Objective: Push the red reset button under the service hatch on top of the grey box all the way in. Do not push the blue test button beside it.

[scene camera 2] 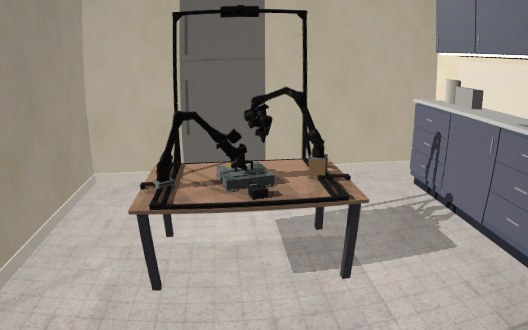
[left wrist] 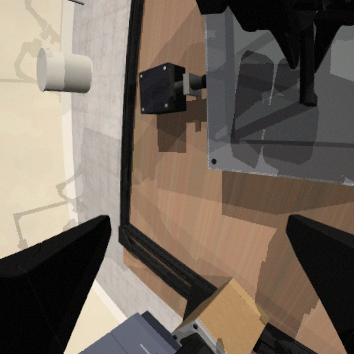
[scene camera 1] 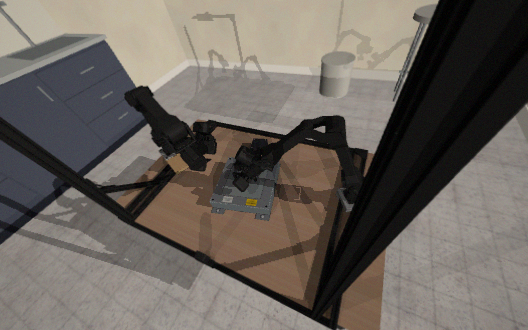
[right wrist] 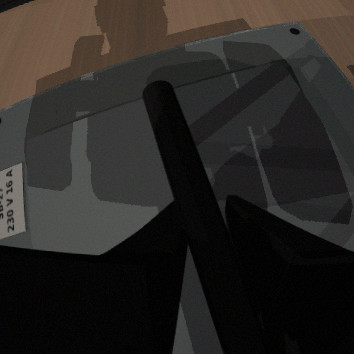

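Observation:
The grey box [scene camera 1: 236, 200] [scene camera 2: 236, 183] [left wrist: 281, 154] [right wrist: 105, 158] lies flat in the middle of the table. A black bar handle [right wrist: 168, 140] [left wrist: 307, 70] stands up from the hatch on its top. My right gripper [scene camera 1: 243, 183] [scene camera 2: 240, 164] [right wrist: 206, 203] is down on the box top and shut on this handle. My left gripper [scene camera 1: 198, 162] [scene camera 2: 261, 137] [left wrist: 199, 223] is open and empty, high above the table to one side of the box. The red and blue buttons are hidden in every view.
A black block [left wrist: 161, 88] [scene camera 2: 258, 191] with a short shaft sits against one side of the box. A tan block [scene camera 1: 177, 164] [scene camera 2: 317, 167] [left wrist: 228, 312] stands by the left arm's base. A black frame rail [scene camera 1: 204, 258] [left wrist: 126, 140] runs around the table top.

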